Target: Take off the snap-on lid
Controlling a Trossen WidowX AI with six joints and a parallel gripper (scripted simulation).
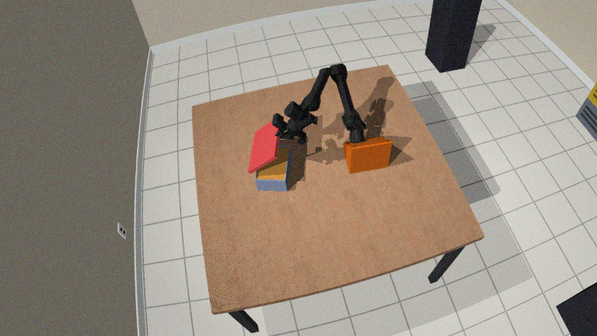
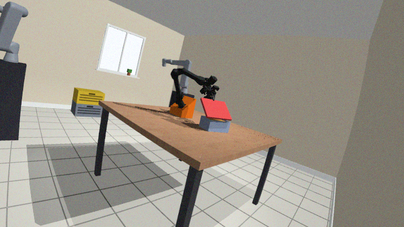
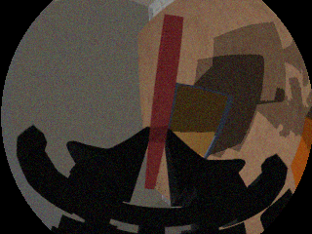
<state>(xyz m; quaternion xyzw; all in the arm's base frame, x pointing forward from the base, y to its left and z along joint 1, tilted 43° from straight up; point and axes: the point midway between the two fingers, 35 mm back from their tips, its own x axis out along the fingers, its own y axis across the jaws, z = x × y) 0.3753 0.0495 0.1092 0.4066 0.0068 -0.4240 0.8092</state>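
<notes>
My gripper tip is now 60 mm short of the red lid, 20 mm to the left of it and 50 mm above it. Round my gripper tip: storage box 50 mm ahead, 30 mm to the left, 190 mm below.
</notes>
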